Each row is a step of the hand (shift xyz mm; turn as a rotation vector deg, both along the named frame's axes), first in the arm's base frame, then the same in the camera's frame.
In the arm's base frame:
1: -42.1 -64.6 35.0 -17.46 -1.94 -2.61
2: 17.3 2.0 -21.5 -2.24 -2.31 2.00
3: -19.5 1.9 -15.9 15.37 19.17 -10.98
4: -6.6 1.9 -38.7 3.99 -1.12 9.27
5: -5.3 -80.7 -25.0 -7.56 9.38 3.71
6: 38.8 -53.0 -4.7 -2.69 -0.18 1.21
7: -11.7 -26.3 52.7 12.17 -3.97 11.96
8: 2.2 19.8 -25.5 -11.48 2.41 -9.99
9: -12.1 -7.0 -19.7 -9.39 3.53 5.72
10: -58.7 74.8 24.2 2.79 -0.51 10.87
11: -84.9 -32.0 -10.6 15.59 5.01 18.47
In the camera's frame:
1: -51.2 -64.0 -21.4 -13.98 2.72 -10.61
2: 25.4 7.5 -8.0 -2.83 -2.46 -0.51
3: -9.5 12.1 -20.0 18.00 18.68 7.17
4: 12.7 19.3 -31.8 -0.90 -5.66 8.38
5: 10.5 -60.0 -58.8 -8.77 8.20 3.85
6: 38.3 -52.4 -10.9 -2.93 -0.15 -0.34
7: -34.5 -43.3 23.3 5.09 -10.89 12.75
8: 13.4 27.9 -9.5 -5.37 8.54 -11.64
9: -0.9 4.4 -23.7 -11.11 2.52 1.89
10: -66.0 67.3 27.2 -2.75 -5.57 9.36
11: -68.1 -7.7 -60.4 4.62 -6.33 23.41

